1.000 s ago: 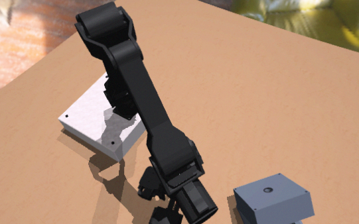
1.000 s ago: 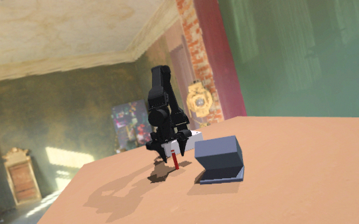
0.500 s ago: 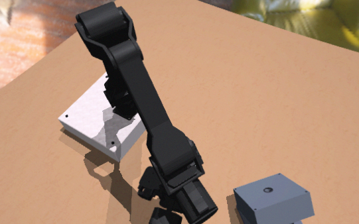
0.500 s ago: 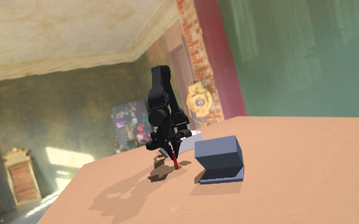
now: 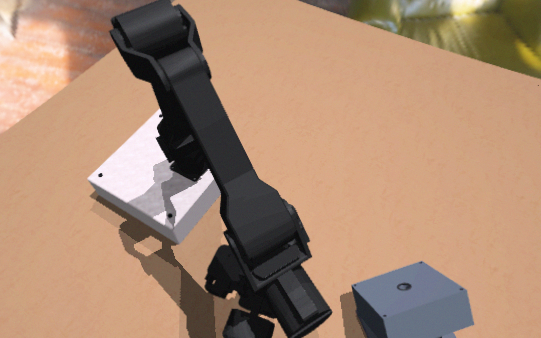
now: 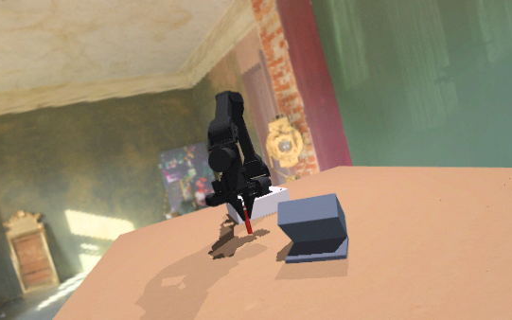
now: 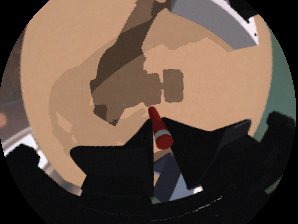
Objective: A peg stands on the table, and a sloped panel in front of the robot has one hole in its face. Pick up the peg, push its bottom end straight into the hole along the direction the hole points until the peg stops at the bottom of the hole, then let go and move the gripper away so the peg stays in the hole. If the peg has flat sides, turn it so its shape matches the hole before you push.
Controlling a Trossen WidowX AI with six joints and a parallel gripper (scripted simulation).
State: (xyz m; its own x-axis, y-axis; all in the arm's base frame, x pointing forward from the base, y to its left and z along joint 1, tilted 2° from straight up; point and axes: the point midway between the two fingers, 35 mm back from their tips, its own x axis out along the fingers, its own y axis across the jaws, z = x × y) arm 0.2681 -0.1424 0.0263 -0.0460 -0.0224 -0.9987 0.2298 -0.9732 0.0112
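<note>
Right now the grey panel block is 19 cm ahead of my gripper tip and 11 cm to the left of it. The rest, counted from my gripper tip: red round peg (2 cm above).
</note>
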